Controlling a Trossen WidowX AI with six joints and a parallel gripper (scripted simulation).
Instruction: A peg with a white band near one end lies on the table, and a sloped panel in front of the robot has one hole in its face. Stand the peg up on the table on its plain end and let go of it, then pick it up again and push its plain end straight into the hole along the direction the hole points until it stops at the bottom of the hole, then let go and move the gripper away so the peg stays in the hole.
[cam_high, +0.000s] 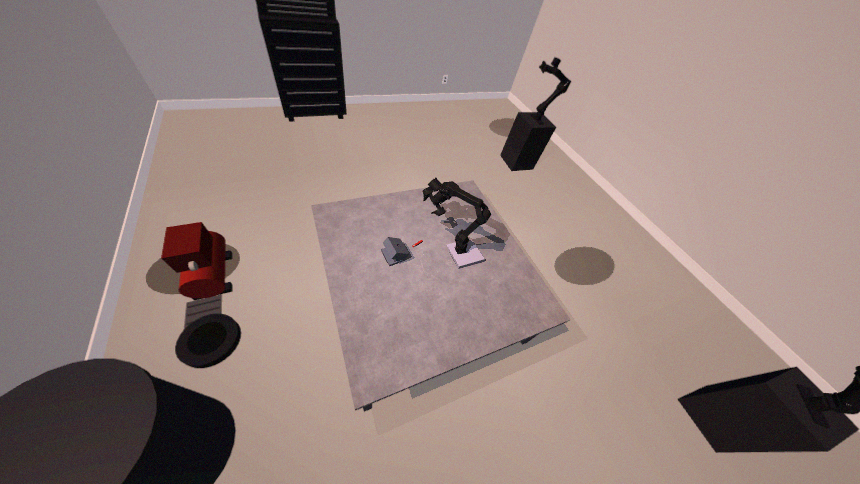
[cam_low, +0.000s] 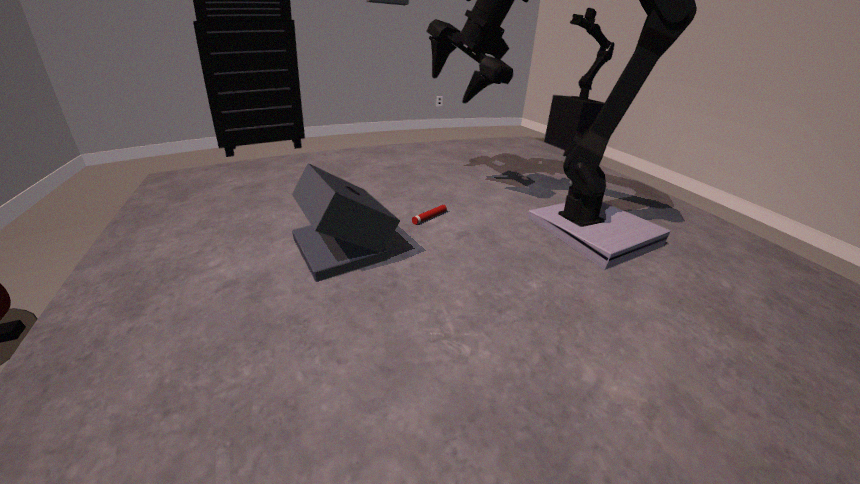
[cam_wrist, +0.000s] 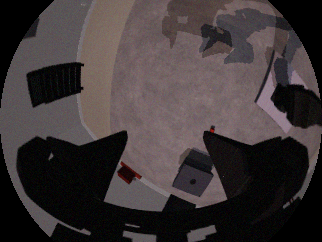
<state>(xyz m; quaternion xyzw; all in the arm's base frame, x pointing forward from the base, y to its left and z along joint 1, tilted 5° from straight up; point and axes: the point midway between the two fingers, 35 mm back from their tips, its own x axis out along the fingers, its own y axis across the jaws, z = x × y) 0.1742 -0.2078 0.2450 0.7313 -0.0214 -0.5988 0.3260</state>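
Now: gripper tip 90 mm short of the red peg, 130 mm to the right of it and 210 mm above it. The rest, counted from my gripper tip: grey base plate 250 mm ahead, 180 mm to the left, 210 mm below; dark sloped panel 240 mm ahead, 180 mm to the left, 150 mm below.
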